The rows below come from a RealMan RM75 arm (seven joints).
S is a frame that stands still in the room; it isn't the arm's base.
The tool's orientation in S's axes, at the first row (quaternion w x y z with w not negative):
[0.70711, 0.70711, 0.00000, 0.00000]
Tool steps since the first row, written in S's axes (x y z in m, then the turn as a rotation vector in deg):
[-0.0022, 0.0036, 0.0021, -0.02, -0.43, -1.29]
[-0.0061, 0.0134, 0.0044, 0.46, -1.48, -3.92]
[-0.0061, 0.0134, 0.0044, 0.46, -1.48, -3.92]
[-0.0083, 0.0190, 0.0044, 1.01, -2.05, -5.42]
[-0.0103, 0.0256, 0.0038, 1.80, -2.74, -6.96]
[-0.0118, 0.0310, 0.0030, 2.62, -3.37, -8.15]
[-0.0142, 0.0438, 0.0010, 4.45, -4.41, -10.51]
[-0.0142, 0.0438, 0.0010, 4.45, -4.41, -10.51]
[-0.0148, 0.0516, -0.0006, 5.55, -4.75, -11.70]
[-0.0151, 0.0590, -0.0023, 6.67, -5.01, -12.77]
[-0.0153, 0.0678, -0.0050, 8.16, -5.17, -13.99]
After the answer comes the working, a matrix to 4 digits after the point.
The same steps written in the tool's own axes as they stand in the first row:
[-0.0022, 0.0021, -0.0036, -0.02, -1.29, 0.43]
[-0.0061, 0.0044, -0.0134, 0.46, -3.92, 1.48]
[-0.0061, 0.0044, -0.0134, 0.46, -3.92, 1.48]
[-0.0083, 0.0044, -0.0190, 1.01, -5.42, 2.05]
[-0.0103, 0.0038, -0.0256, 1.80, -6.96, 2.74]
[-0.0118, 0.0030, -0.0310, 2.62, -8.15, 3.37]
[-0.0142, 0.0010, -0.0438, 4.45, -10.51, 4.41]
[-0.0142, 0.0010, -0.0438, 4.45, -10.51, 4.41]
[-0.0148, -0.0006, -0.0516, 5.55, -11.70, 4.75]
[-0.0151, -0.0023, -0.0590, 6.67, -12.77, 5.01]
[-0.0153, -0.0050, -0.0678, 8.16, -13.99, 5.17]

The tool's axes in the first row as the columns of a matrix, in S's axes (rounded; the answer above uses it unrounded):
[1.0000, 0.0000, 0.0000]
[0.0000, 0.0000, -1.0000]
[0.0000, 1.0000, 0.0000]

